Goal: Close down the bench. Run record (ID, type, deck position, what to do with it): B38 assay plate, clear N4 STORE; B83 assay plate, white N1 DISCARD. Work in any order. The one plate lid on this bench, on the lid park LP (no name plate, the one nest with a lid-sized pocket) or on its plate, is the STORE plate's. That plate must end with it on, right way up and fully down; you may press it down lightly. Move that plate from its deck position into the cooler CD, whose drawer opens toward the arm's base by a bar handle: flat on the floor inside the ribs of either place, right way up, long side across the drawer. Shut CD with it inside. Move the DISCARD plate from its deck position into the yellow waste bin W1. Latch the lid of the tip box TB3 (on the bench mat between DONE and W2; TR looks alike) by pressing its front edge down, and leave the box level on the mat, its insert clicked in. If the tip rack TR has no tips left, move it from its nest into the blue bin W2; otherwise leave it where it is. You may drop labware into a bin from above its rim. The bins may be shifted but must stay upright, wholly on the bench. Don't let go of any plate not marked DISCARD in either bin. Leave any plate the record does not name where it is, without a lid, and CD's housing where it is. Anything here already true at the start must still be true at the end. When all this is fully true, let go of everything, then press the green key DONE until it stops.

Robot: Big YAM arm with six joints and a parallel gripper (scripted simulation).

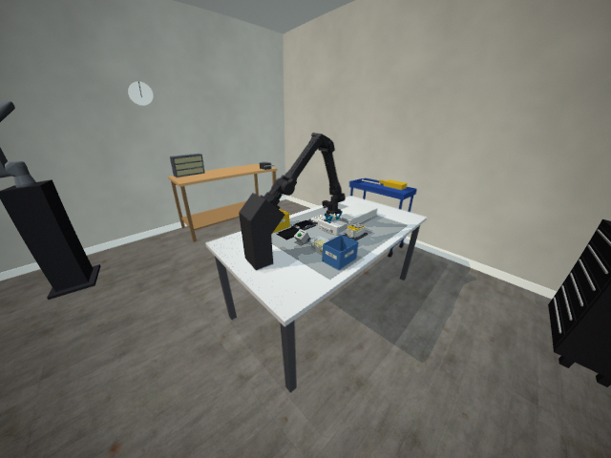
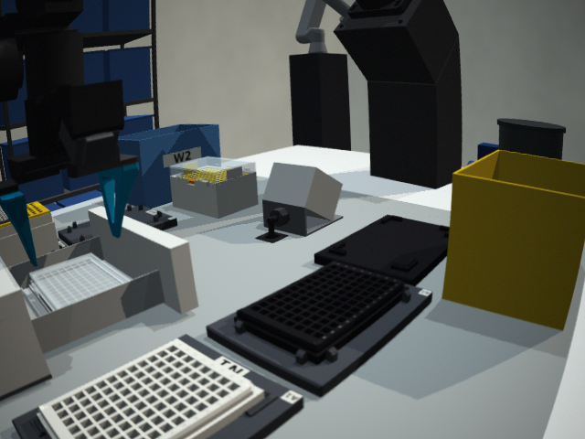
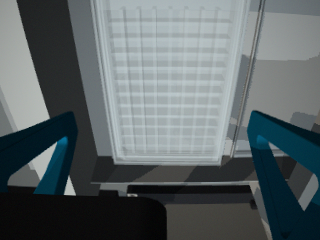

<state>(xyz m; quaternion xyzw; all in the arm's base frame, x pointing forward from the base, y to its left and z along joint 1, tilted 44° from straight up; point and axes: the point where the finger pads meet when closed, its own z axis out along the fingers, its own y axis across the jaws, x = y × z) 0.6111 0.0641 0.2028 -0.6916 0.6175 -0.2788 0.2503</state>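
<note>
The clear plate lid lies 40 mm below my hand. Also, from my hand: tip rack TR 190 mm to the right, 60 mm ahead, 10 mm below; then cooler drawer 40 mm below, 40 mm ahead; then clear plate 50 mm below, 10 mm ahead.
</note>
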